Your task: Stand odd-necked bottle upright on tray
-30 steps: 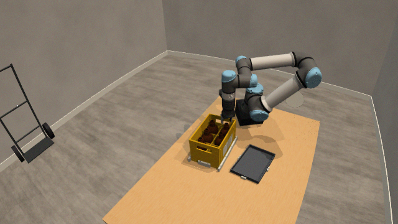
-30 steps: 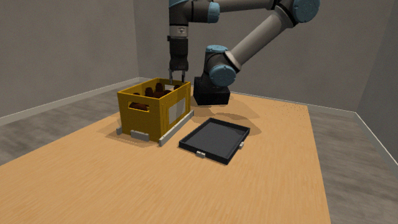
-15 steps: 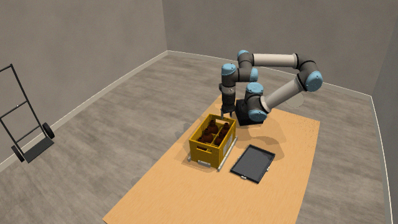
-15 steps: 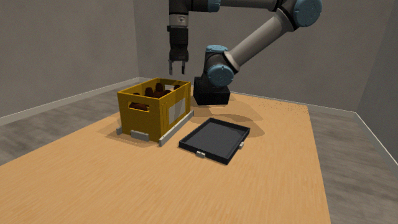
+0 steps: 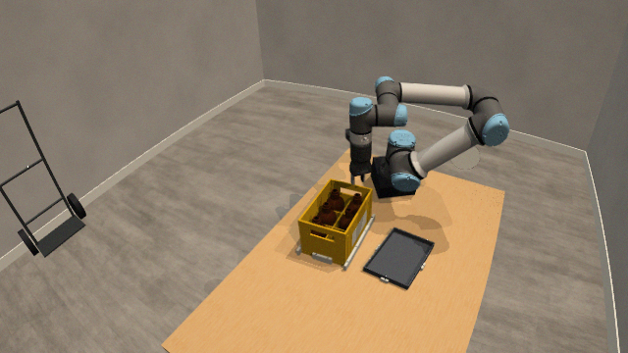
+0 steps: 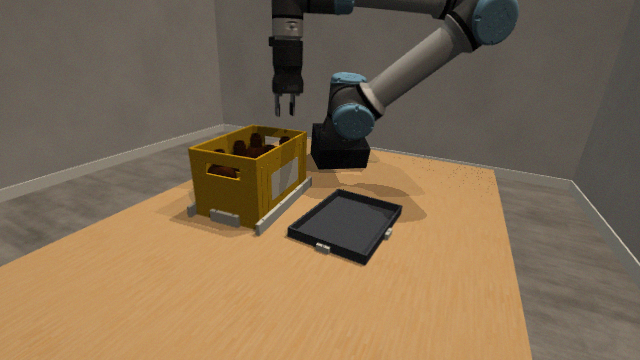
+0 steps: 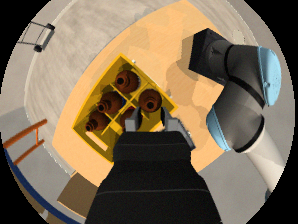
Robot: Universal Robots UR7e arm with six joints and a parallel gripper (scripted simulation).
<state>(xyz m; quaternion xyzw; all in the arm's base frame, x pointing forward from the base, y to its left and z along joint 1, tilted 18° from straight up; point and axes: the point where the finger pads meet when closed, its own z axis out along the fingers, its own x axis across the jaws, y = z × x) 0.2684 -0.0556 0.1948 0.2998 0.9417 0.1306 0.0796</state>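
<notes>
My hand is 90 mm short of the bottle, 20 mm to the right of it and 150 mm above it. Also, from my hand: yellow crate 100 mm ahead, 30 mm to the right, 160 mm below; then dark tray 70 mm ahead, 250 mm to the left, 230 mm below.
</notes>
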